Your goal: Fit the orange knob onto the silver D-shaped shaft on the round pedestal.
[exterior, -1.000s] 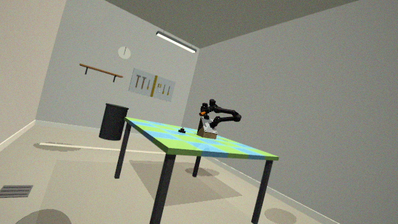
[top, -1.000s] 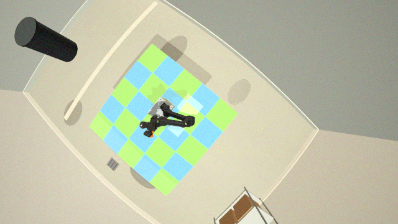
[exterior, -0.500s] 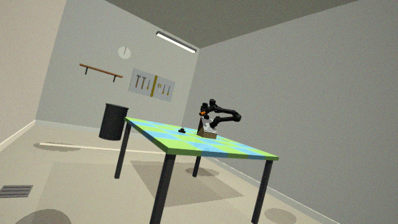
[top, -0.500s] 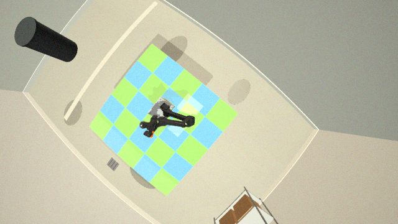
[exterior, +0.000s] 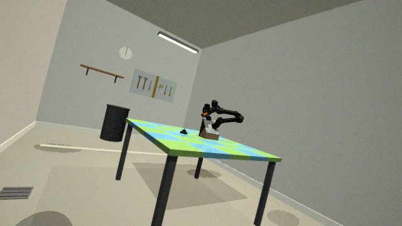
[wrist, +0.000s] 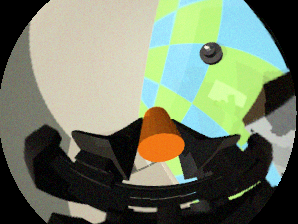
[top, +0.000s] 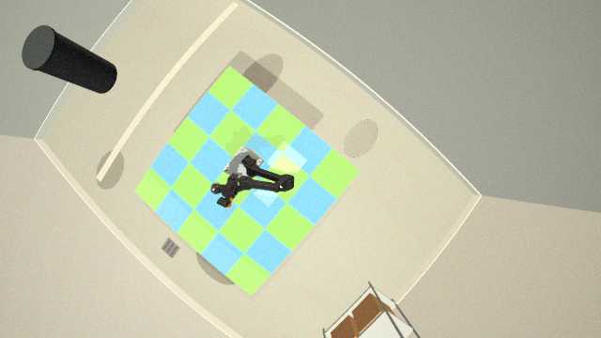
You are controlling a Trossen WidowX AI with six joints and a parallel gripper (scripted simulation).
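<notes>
The orange knob lies 3 cm behind my gripper tip, 1 cm to the right of it and 2 cm above it. Also, from my gripper tip: dark pedestal 8 cm ahead, 18 cm to the right, 22 cm below.
</notes>
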